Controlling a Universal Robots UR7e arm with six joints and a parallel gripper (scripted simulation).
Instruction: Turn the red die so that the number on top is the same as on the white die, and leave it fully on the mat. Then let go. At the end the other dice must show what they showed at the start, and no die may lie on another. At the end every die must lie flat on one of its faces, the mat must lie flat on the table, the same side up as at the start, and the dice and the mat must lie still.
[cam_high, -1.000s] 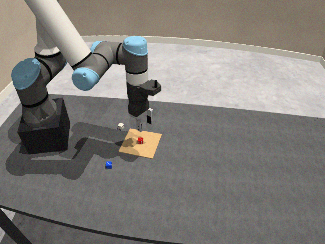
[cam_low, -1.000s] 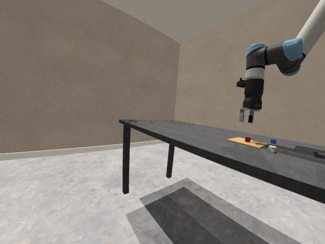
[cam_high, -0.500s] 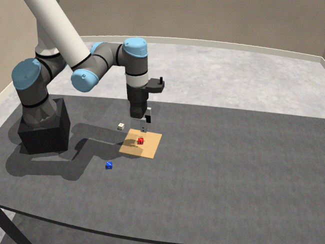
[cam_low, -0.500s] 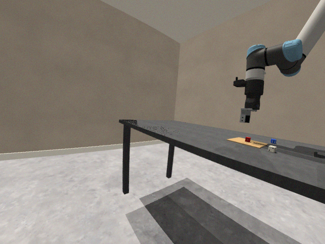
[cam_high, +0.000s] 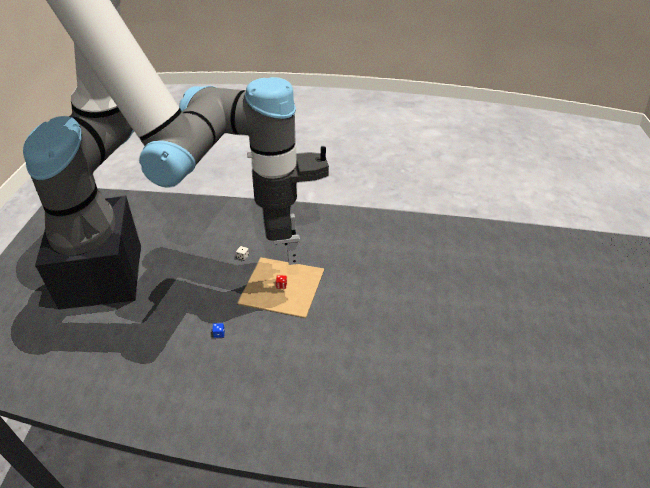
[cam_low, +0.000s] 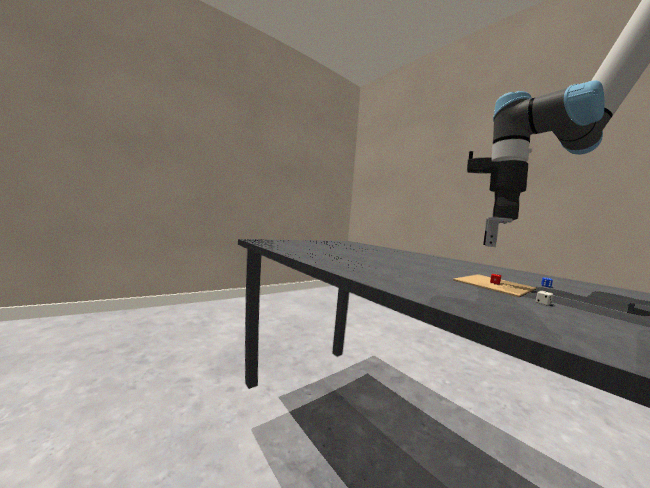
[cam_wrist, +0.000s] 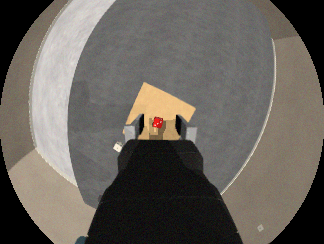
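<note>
Now: hand 2 cm past the red die and 9 cm above it. From my hand the other things lie so: blue die (13 cm behind, 14 cm to the right, 10 cm below); white die (12 cm behind, 8 cm to the left, 10 cm below); tan mat (2 cm behind, 10 cm below).
</note>
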